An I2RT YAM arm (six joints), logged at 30 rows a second.
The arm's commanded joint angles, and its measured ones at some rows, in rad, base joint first. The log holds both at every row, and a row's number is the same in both.
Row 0, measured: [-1.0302, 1.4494, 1.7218, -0.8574, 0.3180, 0.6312]
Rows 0 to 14, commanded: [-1.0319, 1.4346, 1.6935, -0.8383, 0.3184, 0.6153]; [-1.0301, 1.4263, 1.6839, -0.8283, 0.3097, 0.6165]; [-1.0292, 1.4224, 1.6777, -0.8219, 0.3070, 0.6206]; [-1.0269, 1.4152, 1.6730, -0.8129, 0.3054, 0.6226]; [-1.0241, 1.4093, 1.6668, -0.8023, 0.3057, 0.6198]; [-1.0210, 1.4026, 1.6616, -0.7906, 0.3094, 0.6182]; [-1.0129, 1.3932, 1.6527, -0.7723, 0.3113, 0.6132]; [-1.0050, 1.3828, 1.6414, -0.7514, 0.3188, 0.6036]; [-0.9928, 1.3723, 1.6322, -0.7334, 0.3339, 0.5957]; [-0.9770, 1.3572, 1.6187, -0.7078, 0.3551, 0.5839]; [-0.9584, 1.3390, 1.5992, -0.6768, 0.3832, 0.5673]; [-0.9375, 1.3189, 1.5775, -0.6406, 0.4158, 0.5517]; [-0.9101, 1.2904, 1.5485, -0.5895, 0.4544, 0.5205]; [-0.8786, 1.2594, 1.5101, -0.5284, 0.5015, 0.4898]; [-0.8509, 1.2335, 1.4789, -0.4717, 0.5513, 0.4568]
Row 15, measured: [-0.9092, 1.2991, 1.5406, -0.7200, 0.3965, 0.5560]
